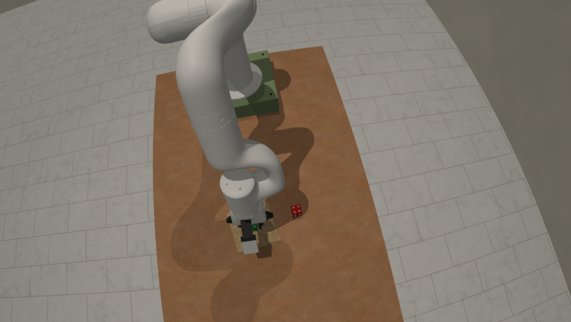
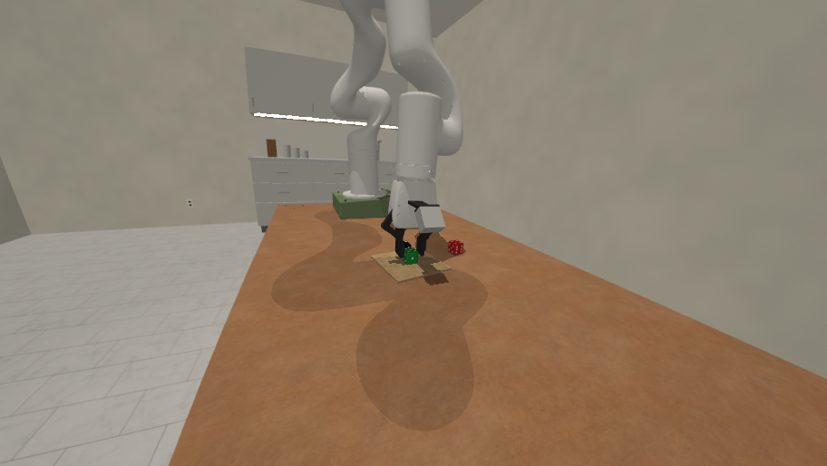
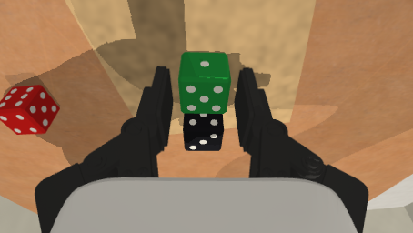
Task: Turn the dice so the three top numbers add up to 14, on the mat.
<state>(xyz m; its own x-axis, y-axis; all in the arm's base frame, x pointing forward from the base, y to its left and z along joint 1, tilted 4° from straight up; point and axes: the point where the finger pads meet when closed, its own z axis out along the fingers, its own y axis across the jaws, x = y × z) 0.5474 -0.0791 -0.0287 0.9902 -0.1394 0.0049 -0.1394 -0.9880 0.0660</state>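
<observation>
The green die is 2 cm below my hand. Also, from my hand: black die 5 cm behind, 2 cm below, 1 cm to the left; tan square mat 4 cm below; red die 15 cm to the left, 3 cm below, 1 cm behind.
</observation>
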